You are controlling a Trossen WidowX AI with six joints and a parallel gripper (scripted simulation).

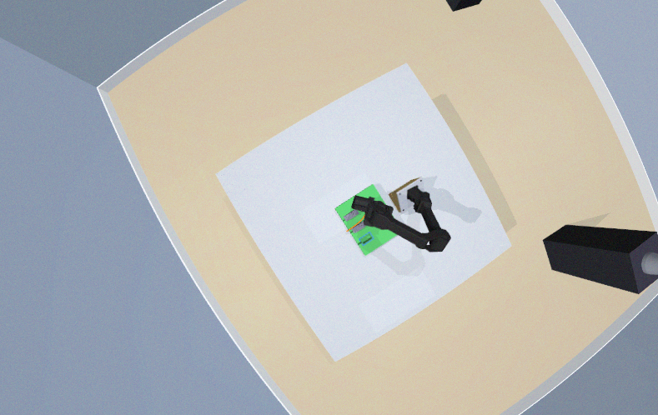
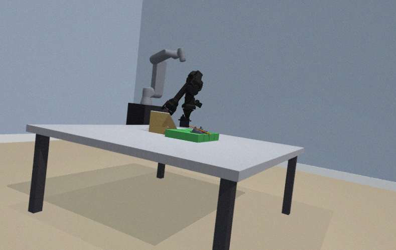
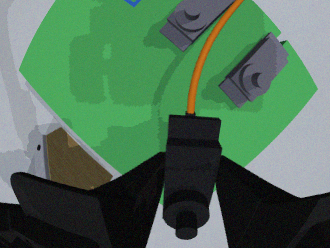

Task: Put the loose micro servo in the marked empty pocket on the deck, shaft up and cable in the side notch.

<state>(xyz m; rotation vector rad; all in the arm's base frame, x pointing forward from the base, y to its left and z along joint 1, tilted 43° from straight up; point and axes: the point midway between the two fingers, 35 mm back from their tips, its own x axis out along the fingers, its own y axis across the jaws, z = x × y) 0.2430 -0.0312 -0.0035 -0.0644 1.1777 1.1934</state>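
Right now the green deck is 10 cm below my gripper tip, 6 cm to the left of it and 3 cm behind it.
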